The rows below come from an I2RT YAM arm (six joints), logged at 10 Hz.
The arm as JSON. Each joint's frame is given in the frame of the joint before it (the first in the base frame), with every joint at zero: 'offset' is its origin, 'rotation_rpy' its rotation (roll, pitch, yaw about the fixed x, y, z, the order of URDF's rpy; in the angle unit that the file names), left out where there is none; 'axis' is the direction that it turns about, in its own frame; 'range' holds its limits. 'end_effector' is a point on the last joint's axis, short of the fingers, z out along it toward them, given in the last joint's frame.
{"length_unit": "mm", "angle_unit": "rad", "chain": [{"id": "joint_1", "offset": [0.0, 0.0, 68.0], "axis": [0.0, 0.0, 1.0], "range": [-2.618, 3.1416]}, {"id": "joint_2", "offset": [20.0, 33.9, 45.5], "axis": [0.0, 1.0, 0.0], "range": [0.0, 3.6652]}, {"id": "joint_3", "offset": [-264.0, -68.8, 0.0], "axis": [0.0, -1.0, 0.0], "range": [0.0, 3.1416]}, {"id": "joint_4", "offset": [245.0, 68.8, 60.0], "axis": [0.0, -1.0, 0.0], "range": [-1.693, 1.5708]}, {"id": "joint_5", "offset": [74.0, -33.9, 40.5], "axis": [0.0, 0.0, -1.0], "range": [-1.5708, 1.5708]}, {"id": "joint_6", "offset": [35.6, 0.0, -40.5], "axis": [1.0, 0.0, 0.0], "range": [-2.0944, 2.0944]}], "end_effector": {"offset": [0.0, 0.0, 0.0], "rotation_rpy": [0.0, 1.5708, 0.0]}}
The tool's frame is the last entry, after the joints.
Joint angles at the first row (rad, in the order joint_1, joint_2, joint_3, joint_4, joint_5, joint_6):
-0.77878, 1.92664, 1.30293, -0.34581, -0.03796, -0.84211
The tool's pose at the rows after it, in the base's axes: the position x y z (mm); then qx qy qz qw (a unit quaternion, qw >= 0):
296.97, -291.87, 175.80, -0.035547, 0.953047, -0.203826, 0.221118
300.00, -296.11, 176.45, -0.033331, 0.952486, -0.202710, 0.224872
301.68, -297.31, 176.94, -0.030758, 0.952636, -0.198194, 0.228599
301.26, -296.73, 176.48, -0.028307, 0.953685, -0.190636, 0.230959
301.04, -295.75, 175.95, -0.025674, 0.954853, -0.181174, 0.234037
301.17, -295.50, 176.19, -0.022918, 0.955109, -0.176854, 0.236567
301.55, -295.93, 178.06, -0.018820, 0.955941, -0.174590, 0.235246
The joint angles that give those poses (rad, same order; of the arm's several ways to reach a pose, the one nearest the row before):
-0.78031, 1.95527, 1.33920, -0.34506, -0.04177, -0.84173
-0.78298, 1.97165, 1.36434, -0.35000, -0.04864, -0.83753
-0.78299, 1.97853, 1.37657, -0.35649, -0.05818, -0.82915
-0.78374, 1.97851, 1.37652, -0.36409, -0.07038, -0.82113
-0.78375, 1.97852, 1.37654, -0.37326, -0.08565, -0.81121
-0.78375, 1.97852, 1.37807, -0.37708, -0.09328, -0.80321
-0.78374, 1.97928, 1.38836, -0.39157, -0.09213, -0.79519

